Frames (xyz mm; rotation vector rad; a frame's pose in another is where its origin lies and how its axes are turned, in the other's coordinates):
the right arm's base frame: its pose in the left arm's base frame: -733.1 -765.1 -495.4 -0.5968 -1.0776 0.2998
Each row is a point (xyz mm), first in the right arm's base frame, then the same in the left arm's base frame.
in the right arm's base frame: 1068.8 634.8 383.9
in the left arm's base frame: -554.5 405.7 43.1
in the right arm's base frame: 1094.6 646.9 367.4
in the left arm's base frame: -527.4 423.4 49.3
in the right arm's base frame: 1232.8 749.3 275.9
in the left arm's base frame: -377.7 547.7 59.3
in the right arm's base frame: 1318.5 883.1 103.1
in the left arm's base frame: -177.8 645.6 -15.2
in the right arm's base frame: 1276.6 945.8 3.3
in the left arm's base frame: -104.6 644.1 -116.7
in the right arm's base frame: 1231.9 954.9 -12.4
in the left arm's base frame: -110.4 623.9 -160.1
